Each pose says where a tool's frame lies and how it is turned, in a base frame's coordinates. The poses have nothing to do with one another.
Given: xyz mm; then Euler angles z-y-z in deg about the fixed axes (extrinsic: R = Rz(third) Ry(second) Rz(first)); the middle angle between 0 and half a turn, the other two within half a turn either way.
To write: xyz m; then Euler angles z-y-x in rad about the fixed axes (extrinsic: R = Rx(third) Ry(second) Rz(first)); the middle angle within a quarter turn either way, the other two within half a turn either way. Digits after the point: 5 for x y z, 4 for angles.
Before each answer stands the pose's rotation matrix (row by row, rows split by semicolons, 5 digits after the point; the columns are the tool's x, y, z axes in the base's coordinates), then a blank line. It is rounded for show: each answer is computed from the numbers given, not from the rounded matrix.
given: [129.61 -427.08 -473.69 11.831 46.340 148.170]
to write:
-0.68223 -0.39594 -0.61465; 0.18218 -0.90622 0.38155; -0.70808 0.14833 0.69038

[0.12961 -0.42708 -0.47369 2.6157 -0.6619 -0.5049]
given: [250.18 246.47 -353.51 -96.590 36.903 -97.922]
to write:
-0.97126 -0.22315 -0.08276; 0.22781 -0.77097 -0.59473; 0.06891 -0.59649 0.79965

[0.25018 0.24647 -0.35351 2.9158 -0.0829 0.6395]
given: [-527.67 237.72 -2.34 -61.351 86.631 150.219]
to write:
0.41142 -0.28289 -0.86643; 0.77567 -0.39051 0.49583; -0.47861 -0.87606 0.05877

[-0.52767 0.23772 -0.00234 0.6024 -1.0480 -1.4528]
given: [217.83 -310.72 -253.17 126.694 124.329 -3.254]
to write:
0.38195 0.41754 0.82448; 0.78142 -0.62225 -0.04688; 0.49346 0.66217 -0.56394

[0.21783 -0.31072 -0.25317 -0.8299 0.9693 3.0587]
